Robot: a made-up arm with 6 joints. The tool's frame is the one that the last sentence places. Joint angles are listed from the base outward.
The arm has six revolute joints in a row. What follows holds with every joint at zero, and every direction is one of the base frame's. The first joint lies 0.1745 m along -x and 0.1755 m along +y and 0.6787 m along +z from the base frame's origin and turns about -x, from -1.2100 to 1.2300 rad. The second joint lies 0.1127 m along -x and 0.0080 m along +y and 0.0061 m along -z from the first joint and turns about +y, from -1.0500 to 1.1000 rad. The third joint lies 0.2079 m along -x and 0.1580 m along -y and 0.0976 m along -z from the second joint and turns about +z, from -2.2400 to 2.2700 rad. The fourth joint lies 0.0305 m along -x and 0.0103 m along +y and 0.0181 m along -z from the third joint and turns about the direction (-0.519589, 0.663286, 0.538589), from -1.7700 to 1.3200 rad. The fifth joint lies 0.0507 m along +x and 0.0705 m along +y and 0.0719 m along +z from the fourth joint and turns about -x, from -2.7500 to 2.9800 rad. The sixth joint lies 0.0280 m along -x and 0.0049 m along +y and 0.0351 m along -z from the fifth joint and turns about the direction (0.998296, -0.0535, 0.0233), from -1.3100 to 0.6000 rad. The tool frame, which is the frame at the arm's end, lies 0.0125 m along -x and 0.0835 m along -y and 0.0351 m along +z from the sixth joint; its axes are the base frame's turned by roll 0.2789, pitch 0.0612 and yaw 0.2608 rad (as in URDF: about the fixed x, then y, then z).
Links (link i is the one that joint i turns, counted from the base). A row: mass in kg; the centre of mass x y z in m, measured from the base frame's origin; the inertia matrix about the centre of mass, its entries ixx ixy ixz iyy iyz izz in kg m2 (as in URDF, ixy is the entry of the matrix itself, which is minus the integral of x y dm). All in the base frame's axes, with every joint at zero. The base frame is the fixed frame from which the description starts. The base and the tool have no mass.
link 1: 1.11; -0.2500 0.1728 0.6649; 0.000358 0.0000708 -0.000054 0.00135 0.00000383 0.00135
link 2: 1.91; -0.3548 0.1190 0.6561; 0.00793 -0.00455 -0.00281 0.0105 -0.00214 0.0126
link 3: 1.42; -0.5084 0.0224 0.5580; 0.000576 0 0 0.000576 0 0.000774
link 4: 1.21; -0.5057 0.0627 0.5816; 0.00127 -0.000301 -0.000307 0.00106 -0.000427 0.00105
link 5: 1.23; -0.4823 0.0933 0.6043; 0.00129 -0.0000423 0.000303 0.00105 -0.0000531 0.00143
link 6: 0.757; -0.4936 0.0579 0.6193; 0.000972 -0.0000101 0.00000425 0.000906 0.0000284 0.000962
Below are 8 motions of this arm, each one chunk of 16 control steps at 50 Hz.
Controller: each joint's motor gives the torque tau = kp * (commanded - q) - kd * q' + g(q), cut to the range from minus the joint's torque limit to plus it. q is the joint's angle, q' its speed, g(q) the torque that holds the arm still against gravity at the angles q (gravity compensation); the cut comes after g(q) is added. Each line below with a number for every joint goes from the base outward.
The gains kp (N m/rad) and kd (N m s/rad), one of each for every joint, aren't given. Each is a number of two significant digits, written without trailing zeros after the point. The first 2 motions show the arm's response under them.
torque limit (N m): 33 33 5 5.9 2.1 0.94
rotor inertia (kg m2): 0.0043 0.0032 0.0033 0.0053 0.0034 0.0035
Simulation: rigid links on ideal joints. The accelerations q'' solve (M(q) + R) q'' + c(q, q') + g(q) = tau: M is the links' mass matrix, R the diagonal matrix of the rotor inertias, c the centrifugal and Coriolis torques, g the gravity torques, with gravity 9.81 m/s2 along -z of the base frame. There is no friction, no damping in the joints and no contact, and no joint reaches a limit. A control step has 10 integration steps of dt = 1/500 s. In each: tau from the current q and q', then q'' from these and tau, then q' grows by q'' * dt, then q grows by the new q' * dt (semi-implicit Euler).
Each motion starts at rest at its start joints. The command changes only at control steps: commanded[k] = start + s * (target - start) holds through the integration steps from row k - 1 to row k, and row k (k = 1, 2, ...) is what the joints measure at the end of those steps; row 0 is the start. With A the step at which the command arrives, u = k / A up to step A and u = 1 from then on. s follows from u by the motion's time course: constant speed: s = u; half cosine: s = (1 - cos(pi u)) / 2; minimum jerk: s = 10 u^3 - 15 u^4 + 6 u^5; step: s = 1 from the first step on.
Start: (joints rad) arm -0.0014 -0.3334 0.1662 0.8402 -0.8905 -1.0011
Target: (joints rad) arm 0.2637 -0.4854 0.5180 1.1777 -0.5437 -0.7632
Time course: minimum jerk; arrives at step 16
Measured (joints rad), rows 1 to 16:
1: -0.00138 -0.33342 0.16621 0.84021 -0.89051 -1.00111
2: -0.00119 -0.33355 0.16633 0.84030 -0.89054 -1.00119
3: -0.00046 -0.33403 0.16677 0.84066 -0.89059 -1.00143
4: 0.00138 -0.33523 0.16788 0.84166 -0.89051 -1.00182
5: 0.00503 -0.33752 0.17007 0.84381 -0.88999 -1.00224
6: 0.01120 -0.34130 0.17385 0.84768 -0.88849 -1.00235
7: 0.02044 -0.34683 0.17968 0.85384 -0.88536 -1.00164
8: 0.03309 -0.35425 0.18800 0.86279 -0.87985 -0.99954
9: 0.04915 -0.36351 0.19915 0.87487 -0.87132 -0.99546
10: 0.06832 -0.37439 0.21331 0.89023 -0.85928 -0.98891
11: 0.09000 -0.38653 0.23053 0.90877 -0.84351 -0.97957
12: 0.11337 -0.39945 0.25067 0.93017 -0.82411 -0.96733
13: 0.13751 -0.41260 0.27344 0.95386 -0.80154 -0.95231
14: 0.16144 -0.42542 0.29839 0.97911 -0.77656 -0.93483
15: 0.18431 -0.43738 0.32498 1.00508 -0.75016 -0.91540
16: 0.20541 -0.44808 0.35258 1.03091 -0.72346 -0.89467
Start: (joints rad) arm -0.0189 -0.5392 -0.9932 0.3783 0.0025 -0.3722
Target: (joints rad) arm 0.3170 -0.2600 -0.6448 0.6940 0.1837 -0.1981
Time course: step
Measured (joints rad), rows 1 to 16:
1: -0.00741 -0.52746 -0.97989 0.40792 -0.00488 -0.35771
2: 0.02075 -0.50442 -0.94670 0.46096 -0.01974 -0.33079
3: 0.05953 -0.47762 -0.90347 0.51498 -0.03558 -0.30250
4: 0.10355 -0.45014 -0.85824 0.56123 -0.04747 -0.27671
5: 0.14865 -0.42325 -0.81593 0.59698 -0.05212 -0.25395
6: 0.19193 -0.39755 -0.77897 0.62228 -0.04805 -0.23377
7: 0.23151 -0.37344 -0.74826 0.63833 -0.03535 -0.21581
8: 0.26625 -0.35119 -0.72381 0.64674 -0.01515 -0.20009
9: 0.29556 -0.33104 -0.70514 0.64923 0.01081 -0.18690
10: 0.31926 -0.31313 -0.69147 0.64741 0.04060 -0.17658
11: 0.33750 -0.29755 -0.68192 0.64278 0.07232 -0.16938
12: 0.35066 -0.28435 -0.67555 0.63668 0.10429 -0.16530
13: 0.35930 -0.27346 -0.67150 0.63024 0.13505 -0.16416
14: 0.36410 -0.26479 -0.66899 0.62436 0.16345 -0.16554
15: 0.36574 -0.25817 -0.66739 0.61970 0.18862 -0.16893
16: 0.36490 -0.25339 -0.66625 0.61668 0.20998 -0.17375
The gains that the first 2 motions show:
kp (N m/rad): 36 50 3.7 3.6 0.9 0.76
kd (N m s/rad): 2.8 6 0.53 0.59 0.14 0.099
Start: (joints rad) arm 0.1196 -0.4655 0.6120 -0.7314 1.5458 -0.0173
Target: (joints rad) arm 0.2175 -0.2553 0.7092 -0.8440 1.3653 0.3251
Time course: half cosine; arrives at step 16
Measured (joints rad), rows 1 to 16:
1: 0.11959 -0.46543 0.61205 -0.73141 1.54569 -0.01728
2: 0.11955 -0.46505 0.61224 -0.73147 1.54516 -0.01712
3: 0.11950 -0.46405 0.61267 -0.73162 1.54376 -0.01658
4: 0.11954 -0.46205 0.61339 -0.73193 1.54105 -0.01526
5: 0.11981 -0.45874 0.61446 -0.73247 1.53673 -0.01273
6: 0.12051 -0.45386 0.61593 -0.73332 1.53060 -0.00849
7: 0.12184 -0.44722 0.61785 -0.73458 1.52263 -0.00211
8: 0.12404 -0.43876 0.62030 -0.73639 1.51294 0.00683
9: 0.12729 -0.42849 0.62331 -0.73887 1.50174 0.01861
10: 0.13175 -0.41656 0.62696 -0.74216 1.48938 0.03339
11: 0.13752 -0.40319 0.63127 -0.74638 1.47628 0.05118
12: 0.14462 -0.38870 0.63626 -0.75160 1.46289 0.07185
13: 0.15300 -0.37348 0.64192 -0.75787 1.44974 0.09504
14: 0.16249 -0.35797 0.64818 -0.76511 1.43737 0.12025
15: 0.17285 -0.34263 0.65496 -0.77321 1.42631 0.14677
16: 0.18377 -0.32796 0.66209 -0.78193 1.41708 0.17376

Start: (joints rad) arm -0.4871 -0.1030 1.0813 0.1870 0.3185 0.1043
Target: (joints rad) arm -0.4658 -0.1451 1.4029 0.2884 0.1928 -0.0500
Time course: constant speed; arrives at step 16
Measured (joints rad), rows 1 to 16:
1: -0.48700 -0.10312 1.08202 0.18706 0.31840 0.10399
2: -0.48670 -0.10350 1.08430 0.18733 0.31802 0.10300
3: -0.48616 -0.10417 1.08852 0.18799 0.31721 0.10111
4: -0.48538 -0.10513 1.09479 0.18914 0.31585 0.09823
5: -0.48441 -0.10635 1.10305 0.19084 0.31386 0.09433
6: -0.48328 -0.10781 1.11314 0.19313 0.31120 0.08944
7: -0.48204 -0.10946 1.12486 0.19599 0.30787 0.08363
8: -0.48072 -0.11129 1.13800 0.19938 0.30388 0.07700
9: -0.47936 -0.11326 1.15237 0.20327 0.29928 0.06963
10: -0.47798 -0.11536 1.16776 0.20760 0.29410 0.06164
11: -0.47660 -0.11756 1.18400 0.21232 0.28842 0.05314
12: -0.47523 -0.11985 1.20096 0.21739 0.28227 0.04421
13: -0.47388 -0.12223 1.21850 0.22275 0.27573 0.03496
14: -0.47256 -0.12467 1.23651 0.22836 0.26884 0.02546
15: -0.47126 -0.12716 1.25491 0.23417 0.26166 0.01578
16: -0.46998 -0.12971 1.27363 0.24016 0.25422 0.00599

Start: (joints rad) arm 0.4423 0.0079 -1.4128 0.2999 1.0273 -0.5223
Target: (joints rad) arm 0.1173 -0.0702 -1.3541 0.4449 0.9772 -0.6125
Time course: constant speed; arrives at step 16
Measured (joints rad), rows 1 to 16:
1: 0.44101 0.00822 -1.41328 0.29927 1.02806 -0.52216
2: 0.43738 0.00872 -1.41425 0.29766 1.03006 -0.52166
3: 0.43113 0.00904 -1.41538 0.29538 1.03307 -0.52071
4: 0.42224 0.00892 -1.41639 0.29296 1.03661 -0.51937
5: 0.41087 0.00817 -1.41710 0.29094 1.04013 -0.51781
6: 0.39724 0.00672 -1.41737 0.28979 1.04314 -0.51628
7: 0.38162 0.00452 -1.41718 0.28985 1.04527 -0.51506
8: 0.36429 0.00160 -1.41652 0.29135 1.04628 -0.51439
9: 0.34556 -0.00199 -1.41544 0.29438 1.04604 -0.51450
10: 0.32568 -0.00618 -1.41397 0.29895 1.04454 -0.51553
11: 0.30493 -0.01088 -1.41218 0.30499 1.04183 -0.51759
12: 0.28352 -0.01600 -1.41011 0.31238 1.03807 -0.52071
13: 0.26167 -0.02145 -1.40779 0.32095 1.03340 -0.52488
14: 0.23953 -0.02713 -1.40525 0.33053 1.02803 -0.53004
15: 0.21726 -0.03298 -1.40251 0.34091 1.02216 -0.53608
16: 0.19497 -0.03892 -1.39958 0.35192 1.01597 -0.54291

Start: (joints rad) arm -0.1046 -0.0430 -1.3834 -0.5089 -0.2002 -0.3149
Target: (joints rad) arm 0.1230 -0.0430 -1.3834 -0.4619 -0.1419 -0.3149
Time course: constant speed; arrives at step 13
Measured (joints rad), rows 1 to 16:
1: -0.10330 -0.04363 -1.38281 -0.50873 -0.19960 -0.31465
2: -0.09978 -0.04492 -1.38181 -0.50803 -0.19838 -0.31369
3: -0.09385 -0.04656 -1.38078 -0.50666 -0.19690 -0.31185
4: -0.08556 -0.04826 -1.37992 -0.50465 -0.19541 -0.30920
5: -0.07507 -0.04982 -1.37933 -0.50210 -0.19407 -0.30595
6: -0.06262 -0.05112 -1.37902 -0.49918 -0.19291 -0.30236
7: -0.04848 -0.05208 -1.37896 -0.49600 -0.19189 -0.29872
8: -0.03294 -0.05269 -1.37913 -0.49270 -0.19090 -0.29528
9: -0.01627 -0.05295 -1.37947 -0.48936 -0.18984 -0.29224
10: 0.00126 -0.05291 -1.37995 -0.48606 -0.18858 -0.28976
11: 0.01941 -0.05260 -1.38051 -0.48283 -0.18701 -0.28795
12: 0.03799 -0.05208 -1.38111 -0.47970 -0.18505 -0.28684
13: 0.05681 -0.05140 -1.38174 -0.47666 -0.18263 -0.28646
14: 0.07447 -0.05000 -1.38294 -0.47391 -0.18030 -0.28702
15: 0.08992 -0.04787 -1.38454 -0.47179 -0.17805 -0.28893
16: 0.10286 -0.04533 -1.38611 -0.47047 -0.17552 -0.29229

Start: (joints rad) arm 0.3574 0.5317 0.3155 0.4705 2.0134 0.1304
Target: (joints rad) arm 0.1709 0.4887 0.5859 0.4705 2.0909 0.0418
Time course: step
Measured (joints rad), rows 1 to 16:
1: 0.33641 0.53812 0.31778 0.47657 2.02342 0.12664
2: 0.31035 0.53986 0.33187 0.47390 2.03712 0.12443
3: 0.28426 0.53760 0.35385 0.46707 2.04894 0.12321
4: 0.25990 0.53283 0.38015 0.45964 2.05717 0.12199
5: 0.23824 0.52664 0.40816 0.45344 2.06175 0.12006
6: 0.21969 0.51985 0.43600 0.44921 2.06341 0.11694
7: 0.20429 0.51303 0.46236 0.44714 2.06315 0.11242
8: 0.19190 0.50658 0.48641 0.44704 2.06195 0.10648
9: 0.18222 0.50074 0.50770 0.44860 2.06062 0.09927
10: 0.17492 0.49565 0.52605 0.45141 2.05976 0.09103
11: 0.16965 0.49137 0.54152 0.45508 2.05976 0.08206
12: 0.16605 0.48791 0.55429 0.45924 2.06079 0.07270
13: 0.16380 0.48523 0.56462 0.46356 2.06287 0.06329
14: 0.16261 0.48327 0.57284 0.46780 2.06590 0.05414
15: 0.16222 0.48194 0.57925 0.47174 2.06970 0.04552
16: 0.16241 0.48115 0.58417 0.47526 2.07405 0.03766

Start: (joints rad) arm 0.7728 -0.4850 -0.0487 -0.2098 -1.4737 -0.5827
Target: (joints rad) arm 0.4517 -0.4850 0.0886 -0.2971 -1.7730 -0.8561
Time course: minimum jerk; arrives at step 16
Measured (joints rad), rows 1 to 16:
1: 0.77277 -0.48500 -0.04869 -0.20982 -1.47370 -0.58273
2: 0.77254 -0.48496 -0.04863 -0.21003 -1.47369 -0.58295
3: 0.77167 -0.48484 -0.04840 -0.21075 -1.47372 -0.58382
4: 0.76946 -0.48456 -0.04780 -0.21243 -1.47394 -0.58607
5: 0.76506 -0.48406 -0.04658 -0.21553 -1.47466 -0.59061
6: 0.75757 -0.48328 -0.04445 -0.22037 -1.47634 -0.59835
7: 0.74625 -0.48223 -0.04113 -0.22704 -1.47953 -0.61004
8: 0.73056 -0.48098 -0.03635 -0.23540 -1.48484 -0.62611
9: 0.71034 -0.47965 -0.02995 -0.24505 -1.49282 -0.64650
10: 0.68581 -0.47840 -0.02188 -0.25539 -1.50385 -0.67071
11: 0.65762 -0.47741 -0.01222 -0.26565 -1.51809 -0.69771
12: 0.62678 -0.47686 -0.00128 -0.27504 -1.53543 -0.72610
13: 0.59459 -0.47690 0.01049 -0.28283 -1.55546 -0.75423
14: 0.56252 -0.47760 0.02249 -0.28841 -1.57753 -0.78035
15: 0.53201 -0.47896 0.03406 -0.29141 -1.60080 -0.80289
16: 0.50429 -0.48088 0.04463 -0.29175 -1.62435 -0.82063

